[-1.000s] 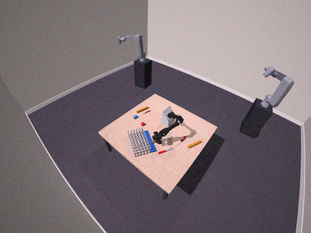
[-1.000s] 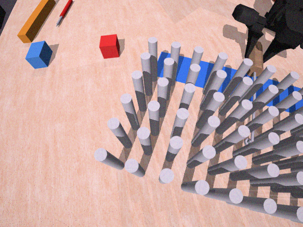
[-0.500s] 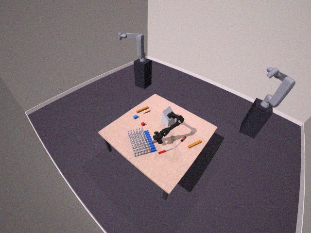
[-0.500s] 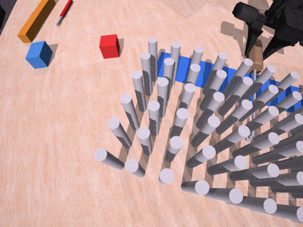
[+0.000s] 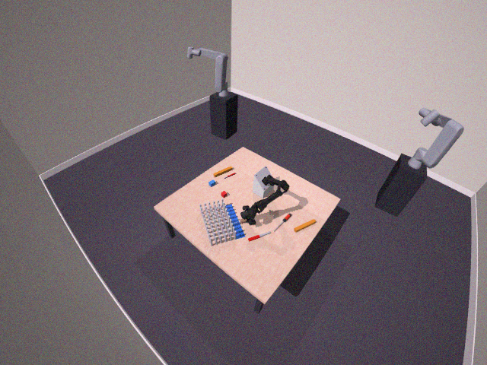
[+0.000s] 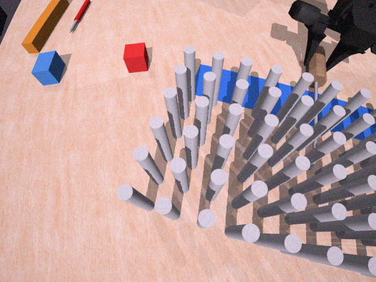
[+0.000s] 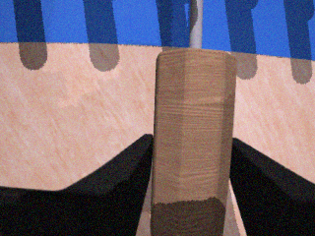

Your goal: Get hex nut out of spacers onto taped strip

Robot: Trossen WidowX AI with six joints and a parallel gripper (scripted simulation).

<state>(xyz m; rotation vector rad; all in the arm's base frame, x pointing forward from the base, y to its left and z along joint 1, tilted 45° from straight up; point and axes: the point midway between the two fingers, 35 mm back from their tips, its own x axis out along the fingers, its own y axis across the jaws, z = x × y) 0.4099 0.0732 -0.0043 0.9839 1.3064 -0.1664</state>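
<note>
The long tool is 8 cm ahead of my gripper tip and 6 cm to the right of it. From my gripper tip the other things lie so: hex nut 17 cm ahead, 13 cm to the right, 1 cm below; blue taped strip 9 cm to the right, 5 cm ahead, 1 cm below; red cube 33 cm to the right, 14 cm behind, 1 cm above.
</note>
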